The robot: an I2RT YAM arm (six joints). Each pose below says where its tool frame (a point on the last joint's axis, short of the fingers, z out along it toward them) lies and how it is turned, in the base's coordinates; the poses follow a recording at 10 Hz.
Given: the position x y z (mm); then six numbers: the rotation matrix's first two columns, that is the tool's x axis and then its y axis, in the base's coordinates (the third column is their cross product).
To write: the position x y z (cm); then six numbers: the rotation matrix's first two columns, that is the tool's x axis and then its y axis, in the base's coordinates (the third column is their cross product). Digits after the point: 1 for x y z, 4 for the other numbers.
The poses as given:
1: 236 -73 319 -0.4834 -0.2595 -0.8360 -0.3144 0.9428 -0.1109
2: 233 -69 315 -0.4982 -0.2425 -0.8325 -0.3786 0.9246 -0.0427
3: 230 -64 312 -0.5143 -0.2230 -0.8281 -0.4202 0.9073 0.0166
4: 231 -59 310 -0.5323 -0.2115 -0.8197 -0.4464 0.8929 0.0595
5: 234 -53 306 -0.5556 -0.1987 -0.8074 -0.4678 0.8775 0.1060
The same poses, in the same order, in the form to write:
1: 23.6 -7.3 31.9 -0.4834 -0.2595 -0.8360 -0.3144 0.9428 -0.1109
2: 23.3 -6.9 31.5 -0.4982 -0.2425 -0.8325 -0.3786 0.9246 -0.0427
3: 23.0 -6.4 31.2 -0.5143 -0.2230 -0.8281 -0.4202 0.9073 0.0166
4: 23.1 -5.9 31.0 -0.5323 -0.2115 -0.8197 -0.4464 0.8929 0.0595
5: 23.4 -5.3 30.6 -0.5556 -0.1987 -0.8074 -0.4678 0.8775 0.1060
